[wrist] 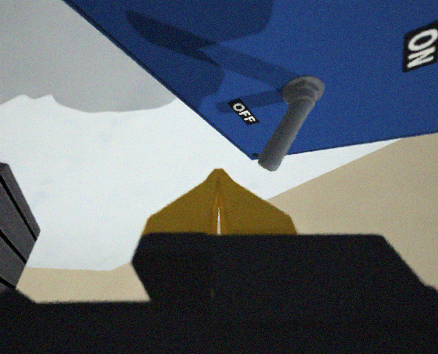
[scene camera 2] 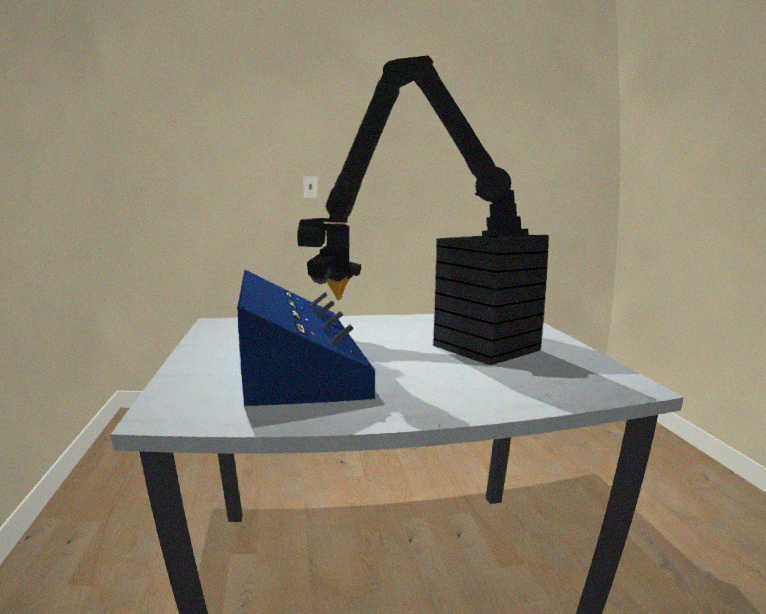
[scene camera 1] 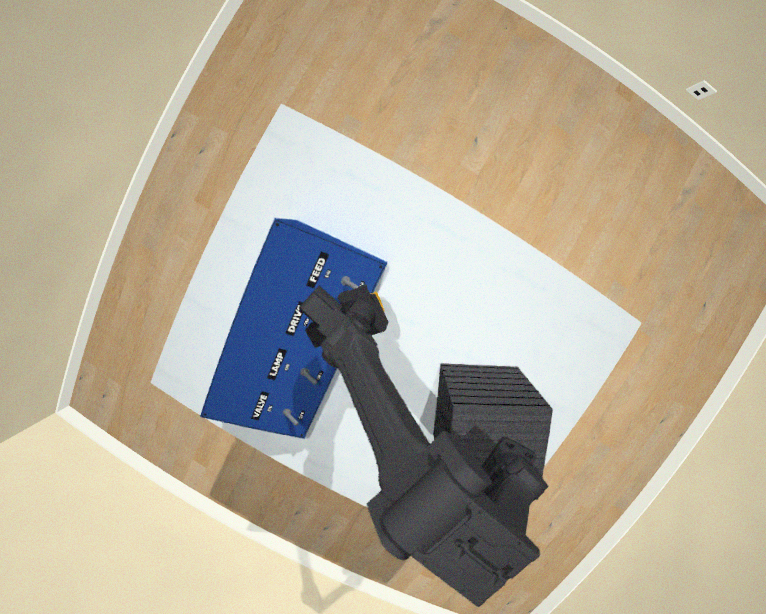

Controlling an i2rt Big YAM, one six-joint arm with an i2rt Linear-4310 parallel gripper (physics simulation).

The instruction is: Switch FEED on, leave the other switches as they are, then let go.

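Places are measured from the arm's base along level axes (x ahead, y left, z up), in metres.
Pixels of known places: gripper, between the fingertips: (wrist: 218, 176) (scene camera 2: 339, 299) (scene camera 1: 374, 293); arm's base, origin of its link: (scene camera 2: 504, 235) (scene camera 1: 503, 467).
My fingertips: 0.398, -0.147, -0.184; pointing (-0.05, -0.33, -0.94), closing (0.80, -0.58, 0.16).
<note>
Ahead of a thing's pixels: the offset from my fingertips to its middle, as dx, dy, dz. Level surfaces: height alone.
A blue sloped switch box {+0.128, +0.195, -0.045} (scene camera 1: 249, 319) (scene camera 2: 300, 370) (wrist: 350, 45) stands on the table. The FEED switch {+0.052, +0.008, +0.003} (scene camera 1: 348, 281) (scene camera 2: 318, 299) (wrist: 289, 130) is a grey lever at the box's far end; it leans to the OFF side. The LAMP lever {+0.033, +0.247, +0.003} (scene camera 1: 308, 376) and the VALVE lever {+0.023, +0.367, +0.003} (scene camera 1: 290, 417) also lean to their OFF sides. The arm hides the DRIVE lever in scene camera 1; it shows in scene camera 2 (scene camera 2: 326, 309), parallel to the others. My gripper (scene camera 1: 378, 299) (scene camera 2: 339, 296) (wrist: 218, 176) is shut and empty, its yellow tips close to the FEED lever but apart from it.
The black slatted pedestal (scene camera 1: 501, 422) (scene camera 2: 491, 300) (wrist: 12, 220) carries the arm on the right part of the white table {dz -0.111} (scene camera 1: 511, 287) (scene camera 2: 447, 409) (wrist: 100, 165). The arm reaches over the box from the pedestal. The box's lower edge lies close to the gripper.
</note>
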